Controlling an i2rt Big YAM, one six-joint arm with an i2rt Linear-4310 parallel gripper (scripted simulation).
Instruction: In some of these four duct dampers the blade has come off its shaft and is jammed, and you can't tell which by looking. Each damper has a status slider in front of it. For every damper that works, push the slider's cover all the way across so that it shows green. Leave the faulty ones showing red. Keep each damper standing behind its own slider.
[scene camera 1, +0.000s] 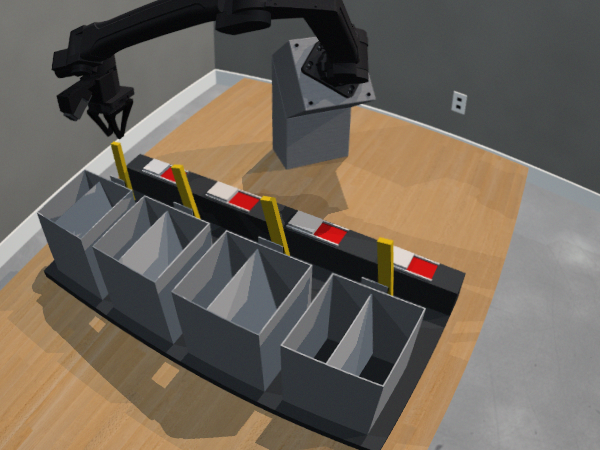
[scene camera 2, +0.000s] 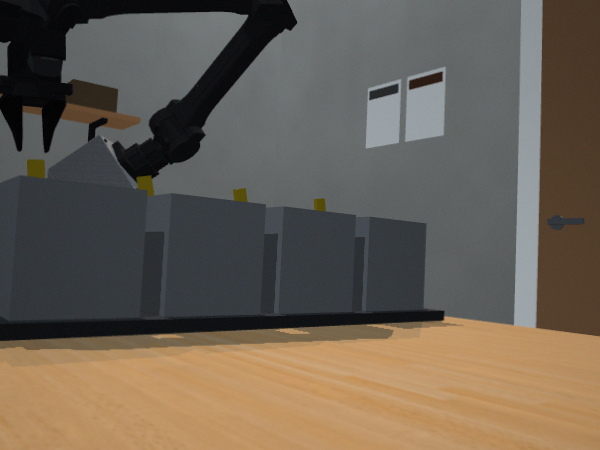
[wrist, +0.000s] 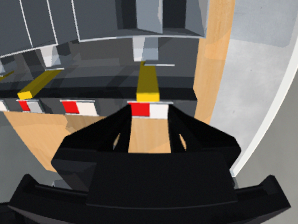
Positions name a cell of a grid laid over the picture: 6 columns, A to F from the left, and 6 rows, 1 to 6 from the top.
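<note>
Gripper visible to me: my gripper (scene camera 1: B2), (scene camera 2: A3), (wrist: D3).
</note>
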